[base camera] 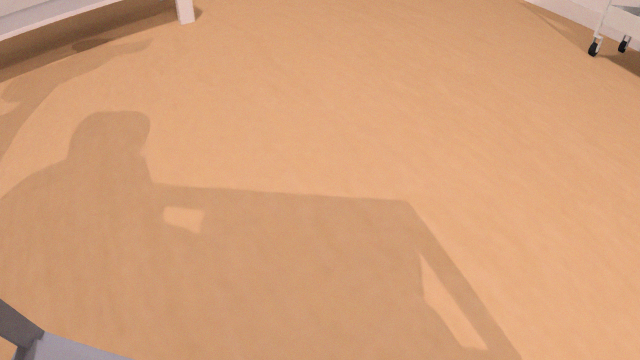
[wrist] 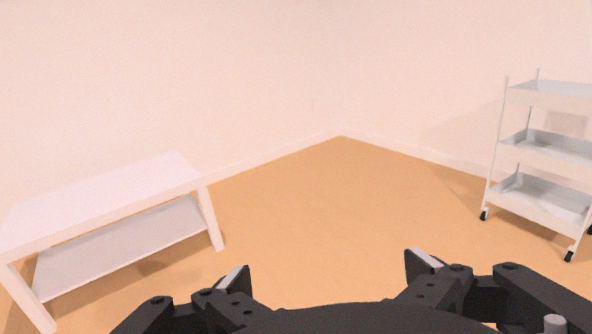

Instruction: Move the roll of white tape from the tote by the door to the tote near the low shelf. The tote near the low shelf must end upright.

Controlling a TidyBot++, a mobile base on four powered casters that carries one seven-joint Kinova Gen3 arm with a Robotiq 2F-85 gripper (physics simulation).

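Places are measured from the arm's base along level axes (x right, y ahead, z up), in millimetres.
Where they show: gripper, fingertip midpoint: (wrist: 327, 275).
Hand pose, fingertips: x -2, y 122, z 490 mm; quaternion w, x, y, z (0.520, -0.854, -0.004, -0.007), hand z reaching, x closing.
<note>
Each offset is from my fingertips to the top centre of the thing. "pt": to the spot under its first point. Level surfaces: height alone.
My gripper (wrist: 327, 275) is open, with no object between its fingers, and points out across the room toward a wall corner. The roll of white tape, the tote by the door and the tote near the low shelf do not show in either view. A low white table with a lower shelf (wrist: 125, 240) stands at the left in the wrist view; its leg @[pt dx -542, dy +1061, dz -836 mm] (base camera: 184, 10) shows at the top left of the base camera view. I cannot tell whether this is the low shelf that the task names.
A white three-tier cart (wrist: 542, 212) on black casters stands at the right; its lower part @[pt dx +914, dy +1107, dz -774 mm] (base camera: 600, 27) shows at the top right of the base camera view. Walls meet in a corner behind. The robot's shadow lies on the floor @[dz -886 mm] (base camera: 350, 100). A grey part of the base shows at the bottom left.
</note>
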